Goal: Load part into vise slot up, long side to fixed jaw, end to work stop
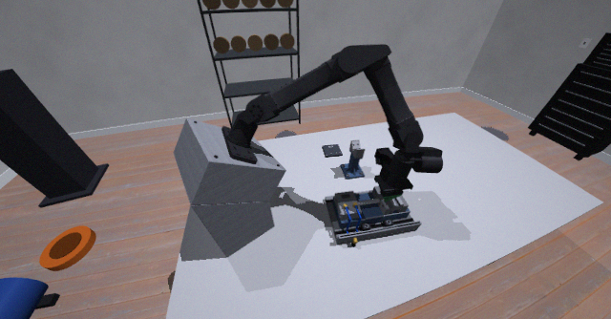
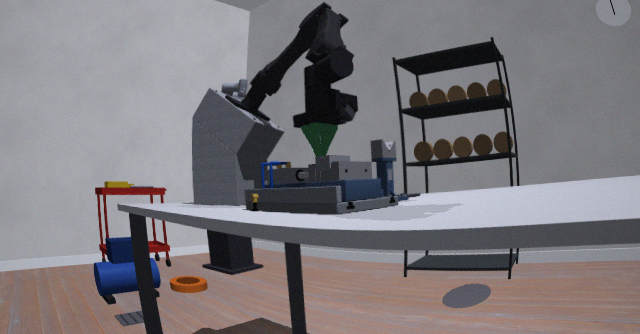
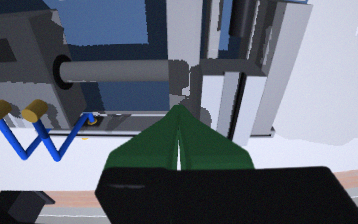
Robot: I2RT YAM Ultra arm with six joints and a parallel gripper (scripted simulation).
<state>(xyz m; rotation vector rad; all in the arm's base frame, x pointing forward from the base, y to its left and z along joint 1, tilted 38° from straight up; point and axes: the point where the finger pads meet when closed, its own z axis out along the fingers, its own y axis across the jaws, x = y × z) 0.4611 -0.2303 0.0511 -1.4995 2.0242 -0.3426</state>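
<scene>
Now: the part 3 cm ahead of my hand, 1 cm to the right of it and 1 cm below it. Round my hand: cylinder rod 4 cm below, 4 cm behind, 3 cm to the left; fixed jaw 7 cm ahead, 4 cm below; moving jaw 4 cm below, 2 cm to the left, 1 cm ahead.
</scene>
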